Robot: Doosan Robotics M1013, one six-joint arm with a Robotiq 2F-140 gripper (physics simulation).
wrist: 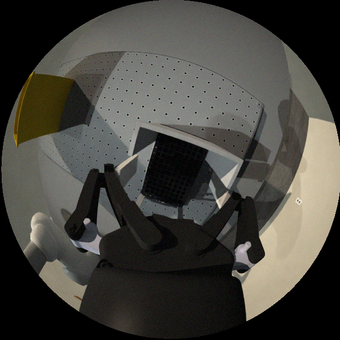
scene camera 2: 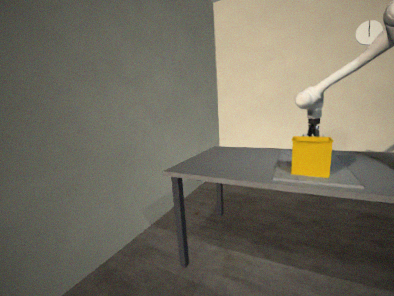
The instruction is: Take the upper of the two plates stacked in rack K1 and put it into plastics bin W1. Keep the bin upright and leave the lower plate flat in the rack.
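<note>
The yellow plastics bin W1 point(scene camera 2: 312, 157) point(wrist: 44, 107) stands upright, in the wrist view at the far left. Rack K1 is a light grey frame point(wrist: 220, 152) in the middle of the wrist view. A black gridded plate point(wrist: 175, 169) lies inside it; whether one or two plates are stacked there cannot be told. My gripper point(scene camera 2: 313, 134) point(wrist: 174, 170) is open and empty, with its fingers apart toward the plate's left and right sides. In the scene view its fingertips are partly hidden behind the bin, and the rack and plates do not show.
A perforated light grey board point(scene camera 2: 345, 180) point(wrist: 165, 75) lies under the bin and rack on the grey table point(scene camera 2: 220, 162). The table's front edge runs in front of the board. The white arm point(scene camera 2: 355, 65) reaches in from the upper right. Walls stand at the left and back.
</note>
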